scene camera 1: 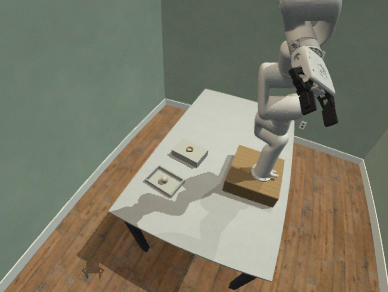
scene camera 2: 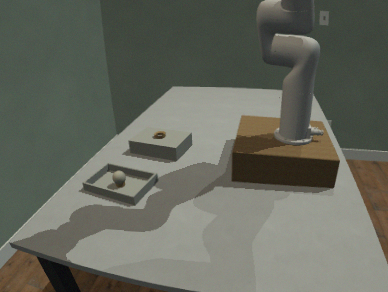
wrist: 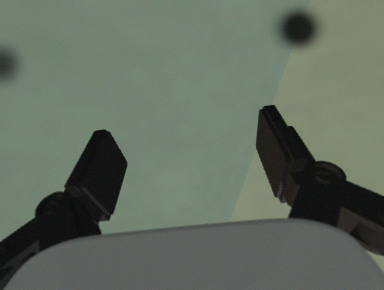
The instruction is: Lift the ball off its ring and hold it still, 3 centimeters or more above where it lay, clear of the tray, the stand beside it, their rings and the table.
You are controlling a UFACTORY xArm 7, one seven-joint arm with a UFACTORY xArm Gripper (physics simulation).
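Places are measured from the arm's base along level axes (x ahead, y left, z up), in centimetres.
Where they show: gripper, fingertip midpoint: [scene camera 1: 321, 119] [wrist: 185, 137]; arm's base at its link origin: [scene camera 1: 261, 172] [scene camera 2: 293, 136].
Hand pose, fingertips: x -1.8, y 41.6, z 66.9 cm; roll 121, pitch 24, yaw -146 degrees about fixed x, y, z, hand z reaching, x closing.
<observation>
Things, the pixels of their top centre, and the offset from my fingertips. Level surfaces: height alone.
- small pale ball at its top centre: [scene camera 2: 117, 171] [scene camera 1: 164, 176] dz -71.2, dx +52.1, dy -20.2 cm
- shallow grey tray at its top centre: [scene camera 2: 119, 178] [scene camera 1: 164, 179] dz -73.4, dx +52.1, dy -20.2 cm
- white table at its surface level: dz -76.2 cm
A small pale ball [scene camera 1: 164, 179] [scene camera 2: 119, 177] sits on its small brown ring [scene camera 2: 120, 185] inside the shallow grey tray [scene camera 1: 176, 191] [scene camera 2: 109, 196]. Beside the tray stands a low grey block-like stand [scene camera 1: 196, 159] [scene camera 2: 152, 149] with a brown ring [scene camera 1: 189, 149] [scene camera 2: 159, 134] on its top. My gripper [scene camera 1: 320, 116] [wrist: 185, 137] is open and empty. In the first scene view it is high up at the upper right, far from the ball. In the second scene view the gripper does not show. The ball does not show in the wrist view.
The arm's base stands on a wooden block [scene camera 1: 250, 192] [scene camera 2: 285, 170] on the white table [scene camera 1: 200, 110] [scene camera 2: 200, 105], to the right of the tray and stand. The arm's shadow falls across the table near the tray. Green walls stand behind the table.
</observation>
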